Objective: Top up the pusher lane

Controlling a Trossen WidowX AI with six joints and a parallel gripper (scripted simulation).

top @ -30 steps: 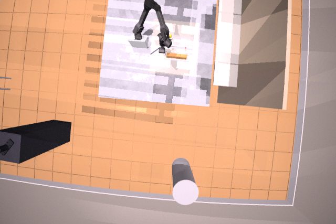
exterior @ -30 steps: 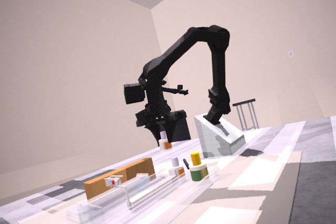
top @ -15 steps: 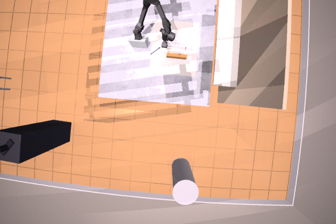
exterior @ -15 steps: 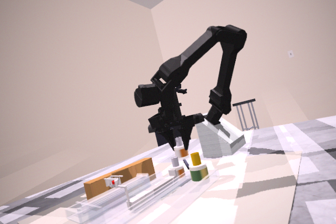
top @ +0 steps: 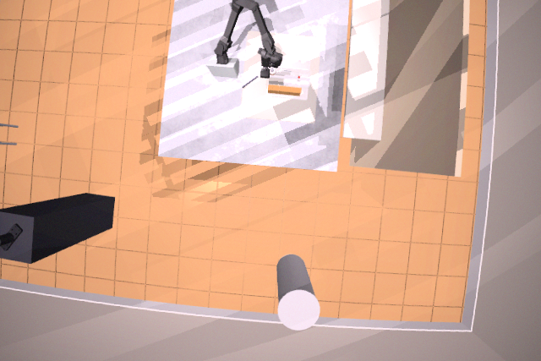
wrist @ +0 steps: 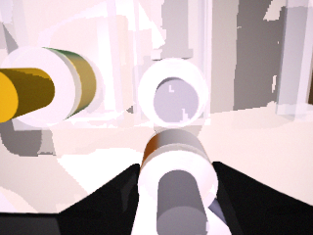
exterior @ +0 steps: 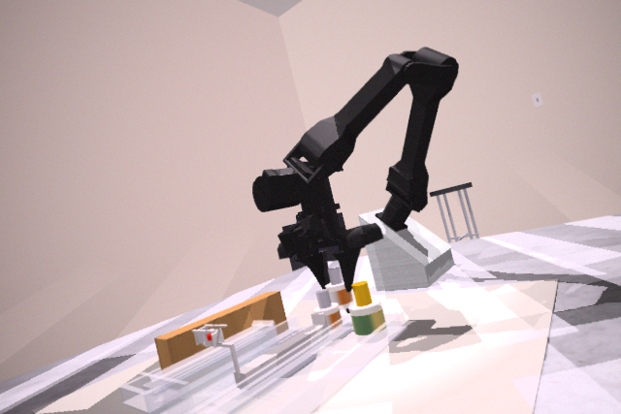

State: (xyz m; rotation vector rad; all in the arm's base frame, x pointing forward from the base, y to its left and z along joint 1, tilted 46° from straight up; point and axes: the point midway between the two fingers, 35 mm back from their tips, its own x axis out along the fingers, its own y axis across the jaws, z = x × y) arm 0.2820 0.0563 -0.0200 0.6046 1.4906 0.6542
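Right now the thin dark rod is 11 cm behind my gripper tip, 8 cm to the right of it and 5 cm below it. Round my gripper tip: clear sprung lane: 19 cm ahead, 2 cm to the right, 4 cm below; then red mark: 23 cm ahead, 3 cm to the right, 1 cm above.
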